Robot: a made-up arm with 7 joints.
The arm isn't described. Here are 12 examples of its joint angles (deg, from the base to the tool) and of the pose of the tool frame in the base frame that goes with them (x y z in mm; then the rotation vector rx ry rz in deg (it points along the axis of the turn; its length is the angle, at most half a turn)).
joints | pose
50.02 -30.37 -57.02 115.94 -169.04 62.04 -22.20 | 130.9 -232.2 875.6 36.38 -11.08 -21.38
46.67 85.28 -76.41 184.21 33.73 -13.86 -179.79 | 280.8 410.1 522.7 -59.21 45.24 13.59
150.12 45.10 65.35 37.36 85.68 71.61 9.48 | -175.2 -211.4 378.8 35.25 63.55 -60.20
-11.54 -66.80 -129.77 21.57 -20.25 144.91 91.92 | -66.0 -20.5 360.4 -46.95 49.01 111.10
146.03 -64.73 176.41 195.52 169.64 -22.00 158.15 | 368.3 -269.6 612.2 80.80 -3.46 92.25
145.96 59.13 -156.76 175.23 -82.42 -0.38 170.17 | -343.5 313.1 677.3 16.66 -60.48 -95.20
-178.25 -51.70 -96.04 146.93 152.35 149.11 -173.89 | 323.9 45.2 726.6 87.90 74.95 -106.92
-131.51 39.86 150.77 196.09 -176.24 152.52 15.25 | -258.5 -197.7 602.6 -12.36 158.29 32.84
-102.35 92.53 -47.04 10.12 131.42 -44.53 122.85 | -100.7 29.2 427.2 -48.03 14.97 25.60
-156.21 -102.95 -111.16 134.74 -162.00 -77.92 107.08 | 190.4 299.9 301.6 -53.49 -64.64 6.07
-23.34 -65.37 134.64 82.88 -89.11 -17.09 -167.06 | -244.0 295.1 245.8 -138.01 -54.31 -11.66
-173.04 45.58 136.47 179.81 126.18 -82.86 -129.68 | -270.5 -125.9 677.0 9.32 126.21 -125.92
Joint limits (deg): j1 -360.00..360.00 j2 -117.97..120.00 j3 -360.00..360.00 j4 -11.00..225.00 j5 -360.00..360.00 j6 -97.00..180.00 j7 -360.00..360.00
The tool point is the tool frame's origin. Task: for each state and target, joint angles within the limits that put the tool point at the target. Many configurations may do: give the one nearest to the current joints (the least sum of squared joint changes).
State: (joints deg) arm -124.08 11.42 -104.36 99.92 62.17 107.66 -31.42
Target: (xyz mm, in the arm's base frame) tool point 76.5 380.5 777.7
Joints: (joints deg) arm -138.42 -28.49 -123.33 134.31 70.91 64.48 -31.42
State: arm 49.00 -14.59 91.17 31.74 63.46 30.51 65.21
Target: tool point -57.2 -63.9 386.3
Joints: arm 51.82 25.64 94.41 -8.04 53.73 85.49 65.21
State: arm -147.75 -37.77 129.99 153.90 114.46 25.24 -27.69
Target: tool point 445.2 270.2 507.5
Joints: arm -127.71 -55.70 143.83 130.74 119.10 16.39 -27.69
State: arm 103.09 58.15 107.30 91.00 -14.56 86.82 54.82
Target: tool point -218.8 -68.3 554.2
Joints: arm 104.20 58.35 121.46 63.00 -7.49 103.20 54.82
